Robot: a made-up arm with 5 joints.
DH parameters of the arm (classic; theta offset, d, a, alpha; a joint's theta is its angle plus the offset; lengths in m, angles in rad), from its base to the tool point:
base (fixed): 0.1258 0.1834 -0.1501 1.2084
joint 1: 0 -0.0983 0.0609 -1.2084
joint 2: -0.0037 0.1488 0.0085 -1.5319
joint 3: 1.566 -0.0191 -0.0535 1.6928
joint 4: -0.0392 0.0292 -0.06 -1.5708
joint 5: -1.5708 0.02 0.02 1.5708
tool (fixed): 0 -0.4 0 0
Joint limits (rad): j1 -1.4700..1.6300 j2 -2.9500..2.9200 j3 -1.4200..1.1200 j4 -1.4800..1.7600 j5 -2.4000..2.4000
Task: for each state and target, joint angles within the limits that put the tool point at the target. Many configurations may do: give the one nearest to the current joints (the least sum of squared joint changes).
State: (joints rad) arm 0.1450 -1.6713 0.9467 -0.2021 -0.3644
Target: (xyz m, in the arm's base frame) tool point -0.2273 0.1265 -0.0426
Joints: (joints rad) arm 0.1496 -2.0116 1.1200 -0.5653 -0.7064
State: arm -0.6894 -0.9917 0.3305 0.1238 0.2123
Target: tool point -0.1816 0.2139 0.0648
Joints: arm -0.4790 -0.9054 0.3613 0.1311 0.2976
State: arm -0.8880 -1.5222 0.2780 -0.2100 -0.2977
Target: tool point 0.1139 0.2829 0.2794
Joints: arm -1.2579 -1.3751 1.1200 -0.4551 0.7318
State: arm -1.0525 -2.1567 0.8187 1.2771 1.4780
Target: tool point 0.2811 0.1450 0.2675
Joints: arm -0.5904 -2.0860 0.7458 1.0814 1.0146
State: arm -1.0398 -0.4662 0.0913 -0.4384 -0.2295
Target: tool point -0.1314 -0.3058 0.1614
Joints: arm -1.1541 -0.6923 -0.1820 -0.8947 -0.5741
